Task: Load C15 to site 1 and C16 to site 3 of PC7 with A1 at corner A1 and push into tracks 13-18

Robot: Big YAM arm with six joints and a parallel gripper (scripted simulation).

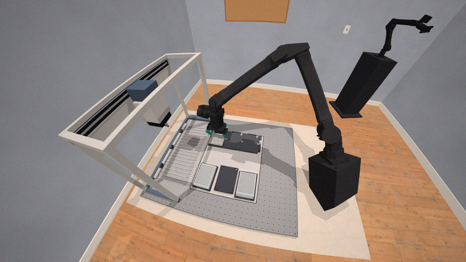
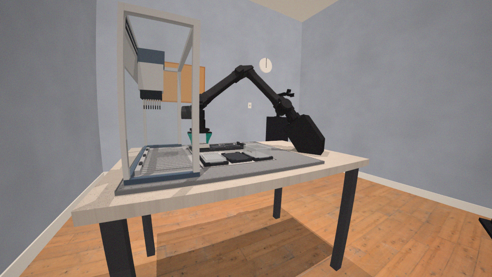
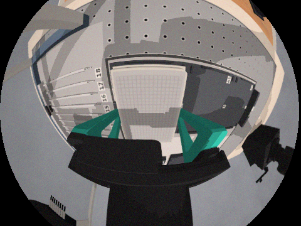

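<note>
Right now the 96-well plate C15 is 7 cm ahead of my hand, 26 cm to the left of it and 2 cm below it. From my hand the other things lie so: dark plate carrier PC7: 10 cm behind, 3 cm to the left, 2 cm below; nest S2: 5 cm behind, 27 cm to the left, 3 cm below; nest S3: 7 cm ahead, 26 cm to the left, 3 cm below.
</note>
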